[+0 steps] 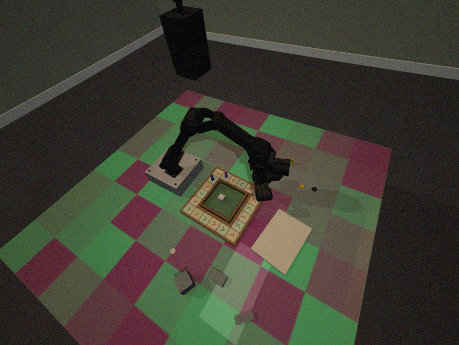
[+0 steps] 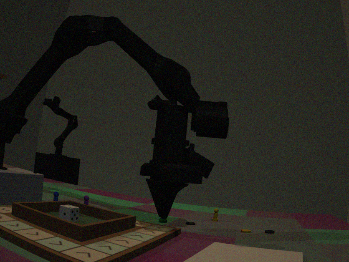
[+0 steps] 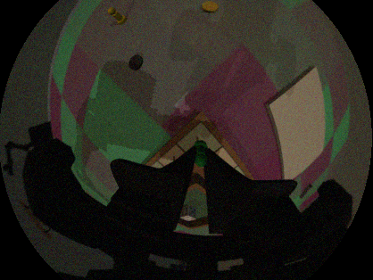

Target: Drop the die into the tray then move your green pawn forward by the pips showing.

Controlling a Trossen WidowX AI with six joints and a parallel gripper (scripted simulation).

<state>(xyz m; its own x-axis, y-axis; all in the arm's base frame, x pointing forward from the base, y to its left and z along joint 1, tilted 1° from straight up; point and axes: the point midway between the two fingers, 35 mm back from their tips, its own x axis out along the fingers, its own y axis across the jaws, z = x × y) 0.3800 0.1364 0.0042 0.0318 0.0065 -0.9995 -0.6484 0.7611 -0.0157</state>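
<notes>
Now: the green pawn 1 cm above my gripper tip. From my gripper tip the other things lie so: white die (12 cm behind, 12 cm to the right, 1 cm below); purple pawn (18 cm behind); sunken green tray (11 cm behind, 12 cm to the right, 3 cm below).
</notes>
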